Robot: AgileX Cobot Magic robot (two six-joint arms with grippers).
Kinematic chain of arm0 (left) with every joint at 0, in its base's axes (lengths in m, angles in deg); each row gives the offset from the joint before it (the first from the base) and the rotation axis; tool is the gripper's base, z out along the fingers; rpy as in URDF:
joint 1: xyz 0 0 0.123 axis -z
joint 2: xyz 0 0 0 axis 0.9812 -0.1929 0
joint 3: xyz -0.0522 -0.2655 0.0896 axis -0.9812 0.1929 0
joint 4: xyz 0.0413 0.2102 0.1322 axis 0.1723 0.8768 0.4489
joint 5: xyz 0 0 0 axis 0.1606 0.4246 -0.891
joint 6: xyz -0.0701 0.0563 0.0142 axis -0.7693 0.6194 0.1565
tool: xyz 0 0 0 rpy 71.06 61.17 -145.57
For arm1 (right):
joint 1: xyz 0 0 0.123 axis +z
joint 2: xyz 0 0 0 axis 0.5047 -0.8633 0
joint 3: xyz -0.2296 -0.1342 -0.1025 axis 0.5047 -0.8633 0
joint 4: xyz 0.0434 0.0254 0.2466 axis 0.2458 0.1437 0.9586
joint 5: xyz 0 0 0 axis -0.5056 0.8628 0.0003
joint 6: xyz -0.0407 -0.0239 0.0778 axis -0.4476 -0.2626 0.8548
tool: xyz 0 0 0 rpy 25.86 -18.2 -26.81
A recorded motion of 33 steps. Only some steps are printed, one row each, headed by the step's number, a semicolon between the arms.
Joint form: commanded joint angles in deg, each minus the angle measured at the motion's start. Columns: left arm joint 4, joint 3, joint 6, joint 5, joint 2, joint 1; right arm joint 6, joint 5, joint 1, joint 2, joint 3, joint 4.
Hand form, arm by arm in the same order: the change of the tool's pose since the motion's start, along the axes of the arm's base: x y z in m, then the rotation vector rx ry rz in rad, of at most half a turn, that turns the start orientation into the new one. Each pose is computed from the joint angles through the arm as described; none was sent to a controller.
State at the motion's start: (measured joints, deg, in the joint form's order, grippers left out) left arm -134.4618 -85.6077 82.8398 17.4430 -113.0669 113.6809; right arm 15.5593 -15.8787 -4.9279 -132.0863 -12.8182 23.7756
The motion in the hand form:
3: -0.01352 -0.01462 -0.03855 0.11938 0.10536 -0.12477; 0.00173 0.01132 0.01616 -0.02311 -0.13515 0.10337
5: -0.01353 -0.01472 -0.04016 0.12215 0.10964 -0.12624; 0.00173 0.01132 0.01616 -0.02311 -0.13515 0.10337
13: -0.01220 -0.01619 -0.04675 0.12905 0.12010 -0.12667; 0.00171 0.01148 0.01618 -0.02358 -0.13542 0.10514
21: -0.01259 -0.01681 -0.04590 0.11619 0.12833 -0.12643; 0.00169 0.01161 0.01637 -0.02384 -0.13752 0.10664
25: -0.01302 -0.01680 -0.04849 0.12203 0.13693 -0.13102; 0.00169 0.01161 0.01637 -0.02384 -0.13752 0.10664
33: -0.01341 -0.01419 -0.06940 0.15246 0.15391 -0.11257; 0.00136 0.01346 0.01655 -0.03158 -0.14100 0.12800
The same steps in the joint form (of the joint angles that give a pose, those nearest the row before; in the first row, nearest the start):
3: 2.33 1.19 -0.05 -7.11 -2.88 1.81; -0.63 -5.40 0.36 0.81 0.75 -6.50
5: 2.33 1.30 -0.06 -7.22 -2.99 1.81; -0.63 -5.40 0.36 0.81 0.75 -6.50
13: 2.33 1.30 -0.06 -7.17 -3.74 1.86; -0.63 -5.40 0.36 0.81 0.75 -6.60
21: 1.46 1.30 -0.06 -7.17 -3.74 1.86; -0.63 -5.50 0.36 0.82 0.75 -6.71
25: 1.47 1.52 -0.06 -7.52 -3.87 1.86; -0.63 -5.50 0.36 0.82 0.75 -6.71
33: 1.47 5.73 1.30 -5.03 -3.87 1.86; -0.75 -5.50 0.36 0.82 0.75 -7.97

